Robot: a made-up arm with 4 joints.
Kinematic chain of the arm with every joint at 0, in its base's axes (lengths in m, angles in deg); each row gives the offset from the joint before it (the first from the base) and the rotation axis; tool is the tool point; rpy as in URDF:
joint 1: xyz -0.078 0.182 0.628 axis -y
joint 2: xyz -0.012 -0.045 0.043 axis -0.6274 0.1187 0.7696
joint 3: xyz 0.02 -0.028 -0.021 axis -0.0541 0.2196 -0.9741
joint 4: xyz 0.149 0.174 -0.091 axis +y
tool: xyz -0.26 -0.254 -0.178 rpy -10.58 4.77 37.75
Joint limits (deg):
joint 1: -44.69..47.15
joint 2: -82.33..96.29
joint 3: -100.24..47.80
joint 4: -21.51..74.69
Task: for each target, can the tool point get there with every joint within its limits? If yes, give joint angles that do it. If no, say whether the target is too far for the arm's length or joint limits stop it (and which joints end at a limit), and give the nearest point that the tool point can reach.
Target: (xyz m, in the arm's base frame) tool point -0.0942 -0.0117 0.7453
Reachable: yes | joints -27.61 5.35 -21.24 66.31
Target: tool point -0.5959 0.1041 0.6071
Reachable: no: joint limits stop it (at a limit: joint 1, joint 3) | nearest point -0.3808 0.1061 0.5351 | short by 0.227 m
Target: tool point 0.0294 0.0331 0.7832
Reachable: yes | joints 12.04 80.02 -41.89 48.81
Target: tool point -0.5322 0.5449 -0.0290
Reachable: no: too far | nearest point -0.2478 0.2970 0.3697 | short by 0.549 m
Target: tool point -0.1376 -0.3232 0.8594
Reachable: no: joint limits stop it (at a limit: joint 1, joint 2) | nearest point -0.0472 -0.1326 0.7228 | short by 0.251 m
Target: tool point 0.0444 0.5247 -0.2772
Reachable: no: too far | nearest point -0.0348 0.2745 0.3085 | short by 0.642 m
